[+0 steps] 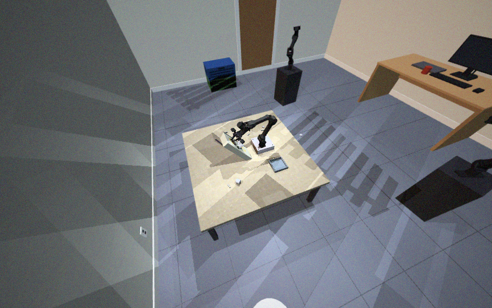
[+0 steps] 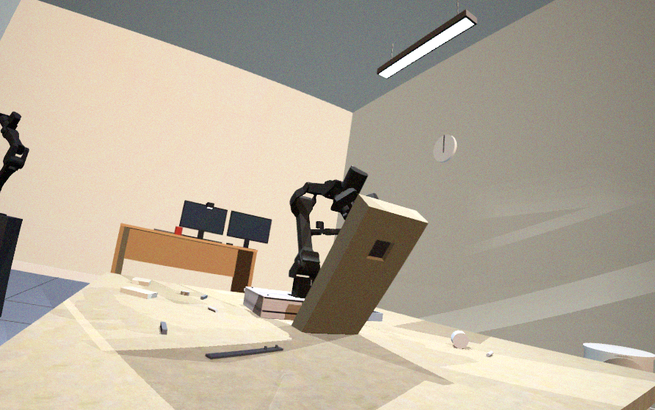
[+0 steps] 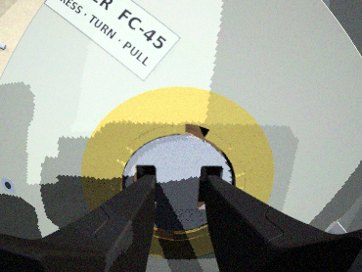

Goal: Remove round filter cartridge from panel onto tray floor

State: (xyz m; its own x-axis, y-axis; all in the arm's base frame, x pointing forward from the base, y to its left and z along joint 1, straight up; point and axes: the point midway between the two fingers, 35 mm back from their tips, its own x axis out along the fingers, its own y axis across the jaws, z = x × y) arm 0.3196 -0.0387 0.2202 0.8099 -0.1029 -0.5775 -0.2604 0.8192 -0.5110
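Right now my gripper tip is 10 mm short of the round filter cartridge and 10 mm above it. From my gripper tip the other things lie so: service panel: 30 mm behind, 80 mm below; blue-floored tray: 370 mm behind, 330 mm to the left, 260 mm below.
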